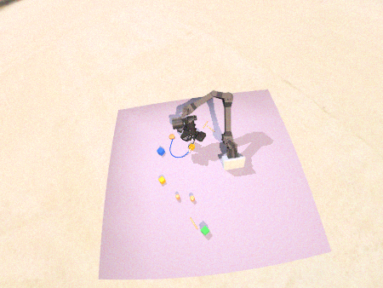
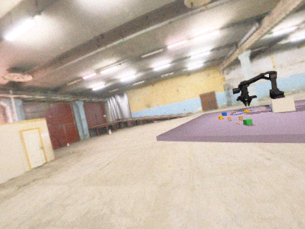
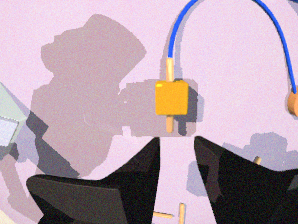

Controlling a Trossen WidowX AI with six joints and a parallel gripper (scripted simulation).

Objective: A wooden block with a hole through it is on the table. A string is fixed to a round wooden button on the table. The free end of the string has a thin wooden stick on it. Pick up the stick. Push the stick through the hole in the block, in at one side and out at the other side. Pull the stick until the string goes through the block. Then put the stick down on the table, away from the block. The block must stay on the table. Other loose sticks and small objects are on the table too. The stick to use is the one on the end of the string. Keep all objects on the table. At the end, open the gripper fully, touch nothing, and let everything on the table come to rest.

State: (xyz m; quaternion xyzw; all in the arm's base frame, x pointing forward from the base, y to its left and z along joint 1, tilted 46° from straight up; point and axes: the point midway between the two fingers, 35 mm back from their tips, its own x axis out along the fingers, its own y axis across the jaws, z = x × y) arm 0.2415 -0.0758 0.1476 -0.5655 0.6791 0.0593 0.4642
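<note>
Right now the yellow cube is 10 mm ahead of my gripper tip, 20 mm to the left of it and 50 mm below it. From my gripper tip the other things lie so: thin wooden stick 20 mm ahead, 30 mm to the left, 50 mm below; blue cube 220 mm ahead, 40 mm to the left, 50 mm below; round wooden button 150 mm ahead, 90 mm to the right, 60 mm below.
</note>
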